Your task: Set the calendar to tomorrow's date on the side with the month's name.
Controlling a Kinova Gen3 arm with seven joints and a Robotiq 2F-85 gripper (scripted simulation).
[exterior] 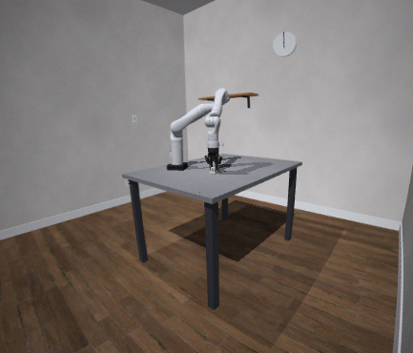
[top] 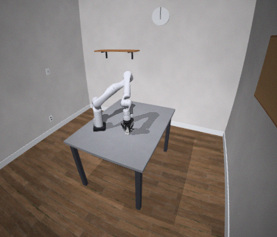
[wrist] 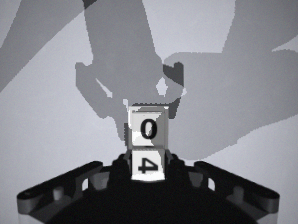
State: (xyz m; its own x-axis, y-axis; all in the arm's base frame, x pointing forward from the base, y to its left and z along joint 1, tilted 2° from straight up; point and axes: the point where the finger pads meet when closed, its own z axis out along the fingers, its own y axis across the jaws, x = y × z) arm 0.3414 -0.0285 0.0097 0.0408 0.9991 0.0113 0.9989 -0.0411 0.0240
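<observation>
My gripper is now 10 mm above the white digit cube. Also, from my hand: calendar tray (30 mm below, 20 mm to the left).
</observation>
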